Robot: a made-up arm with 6 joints.
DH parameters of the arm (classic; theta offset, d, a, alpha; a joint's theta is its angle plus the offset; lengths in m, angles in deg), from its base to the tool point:
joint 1: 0 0.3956 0.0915 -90
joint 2: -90 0 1.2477 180
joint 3: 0 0 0.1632 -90
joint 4: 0 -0.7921 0 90
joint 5: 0 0 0 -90
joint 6: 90 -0.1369 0 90
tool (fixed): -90 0 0 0
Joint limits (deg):
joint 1: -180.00..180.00
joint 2: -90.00..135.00
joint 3: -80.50..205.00
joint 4: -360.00..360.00
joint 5: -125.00..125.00
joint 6: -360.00..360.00
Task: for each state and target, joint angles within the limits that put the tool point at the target. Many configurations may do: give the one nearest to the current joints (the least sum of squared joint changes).
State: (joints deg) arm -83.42 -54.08 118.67 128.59 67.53 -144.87
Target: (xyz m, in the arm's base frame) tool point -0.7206 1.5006 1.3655
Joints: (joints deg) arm -60.98 -47.21 118.95 129.81 68.35 -144.87
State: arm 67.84 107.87 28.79 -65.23 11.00 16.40
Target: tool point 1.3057 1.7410 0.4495
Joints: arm 53.86 73.14 43.30 -64.93 12.84 16.40
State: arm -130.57 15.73 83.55 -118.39 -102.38 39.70
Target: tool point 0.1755 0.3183 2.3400
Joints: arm -101.92 -3.68 95.85 -125.38 -108.32 39.70
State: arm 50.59 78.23 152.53 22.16 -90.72 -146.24
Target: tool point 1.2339 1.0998 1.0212
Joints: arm 43.56 94.24 157.73 22.94 -93.58 -146.24
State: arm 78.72 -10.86 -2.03 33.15 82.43 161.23
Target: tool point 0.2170 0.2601 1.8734
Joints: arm 42.12 -25.55 -21.13 20.38 83.82 161.23
